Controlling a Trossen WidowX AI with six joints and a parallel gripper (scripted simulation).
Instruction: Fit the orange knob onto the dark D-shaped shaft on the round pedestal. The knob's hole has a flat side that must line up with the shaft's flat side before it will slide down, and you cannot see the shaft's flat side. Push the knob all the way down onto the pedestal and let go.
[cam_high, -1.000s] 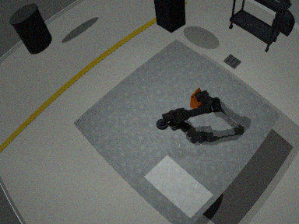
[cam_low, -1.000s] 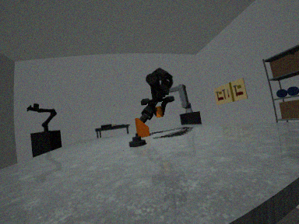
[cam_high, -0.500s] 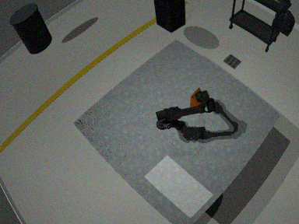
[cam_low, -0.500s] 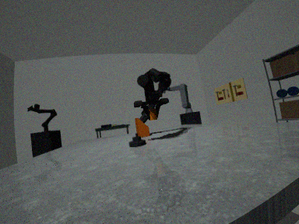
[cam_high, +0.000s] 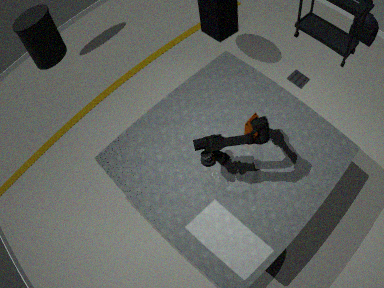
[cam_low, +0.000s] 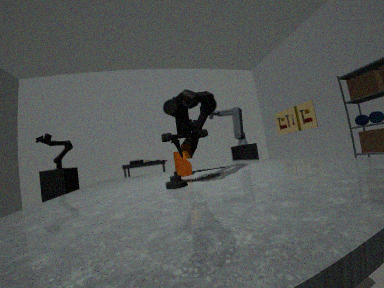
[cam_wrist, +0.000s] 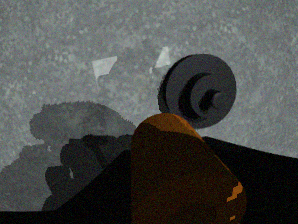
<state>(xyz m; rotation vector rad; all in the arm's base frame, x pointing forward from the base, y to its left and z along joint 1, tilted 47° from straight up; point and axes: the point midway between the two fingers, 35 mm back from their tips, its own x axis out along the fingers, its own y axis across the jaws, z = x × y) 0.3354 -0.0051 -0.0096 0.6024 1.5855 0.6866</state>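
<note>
Now: gripper tip 80 mm above the dark round pedestal, 60 mm to the left of it and 10 mm short of it. Also, from my gripper tip: orange knob 20 mm above.
</note>
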